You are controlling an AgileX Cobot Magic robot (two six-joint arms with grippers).
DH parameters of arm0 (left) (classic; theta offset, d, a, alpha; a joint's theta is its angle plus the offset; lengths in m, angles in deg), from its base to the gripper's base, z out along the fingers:
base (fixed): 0 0 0 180
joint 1: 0 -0.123 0 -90
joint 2: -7.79 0 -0.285 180
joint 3: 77.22 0 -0.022 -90
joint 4: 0 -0.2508 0 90
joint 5: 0 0 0.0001 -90
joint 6: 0 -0.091 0 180
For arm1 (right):
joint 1: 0 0.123 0 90
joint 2: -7.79 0 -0.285 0
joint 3: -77.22 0 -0.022 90
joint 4: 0 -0.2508 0 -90
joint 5: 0 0 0.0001 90
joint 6: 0 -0.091 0 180
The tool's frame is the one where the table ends.
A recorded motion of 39 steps. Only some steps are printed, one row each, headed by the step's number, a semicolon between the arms.
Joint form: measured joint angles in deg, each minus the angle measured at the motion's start. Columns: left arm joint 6, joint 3, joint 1, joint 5, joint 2, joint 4; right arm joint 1, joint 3, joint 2, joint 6, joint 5, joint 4.
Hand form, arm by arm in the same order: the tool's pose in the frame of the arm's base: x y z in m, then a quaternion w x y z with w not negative. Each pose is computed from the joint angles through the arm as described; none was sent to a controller.
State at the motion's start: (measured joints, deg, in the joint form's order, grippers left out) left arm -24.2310 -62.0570 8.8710 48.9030 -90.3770 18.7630; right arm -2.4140 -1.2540 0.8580 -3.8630 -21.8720 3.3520
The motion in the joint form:
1: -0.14 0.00 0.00 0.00 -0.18 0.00; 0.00 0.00 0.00 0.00 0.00 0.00
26: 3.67 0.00 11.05 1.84 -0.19 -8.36; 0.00 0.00 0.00 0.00 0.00 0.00
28: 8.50 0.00 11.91 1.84 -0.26 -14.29; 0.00 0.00 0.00 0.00 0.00 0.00
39: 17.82 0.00 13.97 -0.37 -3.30 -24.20; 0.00 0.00 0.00 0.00 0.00 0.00
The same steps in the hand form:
1: 0.3019 -0.0695 0.2417 0.16803 0.19542 0.95921 -0.11618; 0.0520 -0.0042 0.1723 0.59288 0.02870 0.80459 -0.01737
26: 0.2826 -0.1160 0.2385 0.13677 0.29700 0.94192 -0.07663; 0.0520 -0.0042 0.1723 0.59288 0.02870 0.80459 -0.01737
28: 0.2832 -0.1133 0.2373 0.13459 0.29078 0.94646 -0.03927; 0.0520 -0.0042 0.1723 0.59288 0.02870 0.80459 -0.01737
39: 0.2919 -0.1159 0.2218 0.13326 0.27581 0.95171 0.02047; 0.0520 -0.0042 0.1723 0.59288 0.02870 0.80459 -0.01737

